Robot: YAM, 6 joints.
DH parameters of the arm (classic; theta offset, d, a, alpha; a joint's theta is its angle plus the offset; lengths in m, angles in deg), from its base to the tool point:
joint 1: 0 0.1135 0.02 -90
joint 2: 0 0 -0.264 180
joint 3: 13.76 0 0.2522 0
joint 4: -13.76 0 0.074 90
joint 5: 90 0 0 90
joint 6: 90 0.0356 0 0
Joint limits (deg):
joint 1: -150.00..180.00
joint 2: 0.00..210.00
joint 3: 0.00..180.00
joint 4: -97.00..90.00
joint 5: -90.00..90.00
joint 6: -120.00..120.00
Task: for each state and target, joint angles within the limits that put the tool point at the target. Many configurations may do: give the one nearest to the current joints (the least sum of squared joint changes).
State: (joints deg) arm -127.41 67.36 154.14 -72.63 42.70 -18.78
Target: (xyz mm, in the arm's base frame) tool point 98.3 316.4 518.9
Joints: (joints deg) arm -111.63 39.62 168.38 -71.21 45.23 -18.78
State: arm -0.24 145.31 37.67 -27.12 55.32 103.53
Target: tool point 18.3 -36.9 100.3
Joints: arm -9.92 139.19 7.76 -74.22 68.82 103.53
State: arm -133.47 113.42 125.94 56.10 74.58 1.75
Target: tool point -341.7 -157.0 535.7
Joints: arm -150.00 110.53 120.06 58.65 78.49 1.75
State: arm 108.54 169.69 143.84 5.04 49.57 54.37
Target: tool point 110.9 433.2 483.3
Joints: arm 79.70 116.10 131.57 -9.38 62.69 54.37
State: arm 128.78 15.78 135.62 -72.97 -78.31 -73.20
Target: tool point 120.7 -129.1 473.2
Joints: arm 144.26 24.10 108.52 -82.87 -74.47 -73.20
